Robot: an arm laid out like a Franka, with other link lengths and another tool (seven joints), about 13 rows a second.
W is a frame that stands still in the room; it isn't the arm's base.
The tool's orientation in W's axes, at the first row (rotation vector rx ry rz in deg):
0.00 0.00 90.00
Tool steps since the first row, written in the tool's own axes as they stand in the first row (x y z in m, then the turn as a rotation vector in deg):
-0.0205 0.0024 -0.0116 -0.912 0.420 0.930
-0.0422 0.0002 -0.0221 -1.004 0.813 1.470
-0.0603 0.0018 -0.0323 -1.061 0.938 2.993
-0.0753 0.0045 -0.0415 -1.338 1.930 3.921
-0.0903 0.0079 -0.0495 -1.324 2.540 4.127
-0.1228 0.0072 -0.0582 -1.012 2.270 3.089
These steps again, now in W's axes. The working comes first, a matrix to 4 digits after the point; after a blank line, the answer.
The tool's axes in the first row as the columns of a matrix, in W's axes (used below as rounded here):
0.0000 -1.0000 0.0000
1.0000 0.0000 0.0000
0.0000 0.0000 1.0000

-0.0024 -0.0205 -0.0116 -0.420 -0.912 0.930
-0.0002 -0.0422 -0.0221 -0.813 -1.004 1.470
-0.0018 -0.0603 -0.0323 -0.938 -1.061 2.993
-0.0045 -0.0753 -0.0415 -1.930 -1.338 3.921
-0.0079 -0.0903 -0.0495 -2.540 -1.324 4.127
-0.0072 -0.1228 -0.0582 -2.270 -1.012 3.089

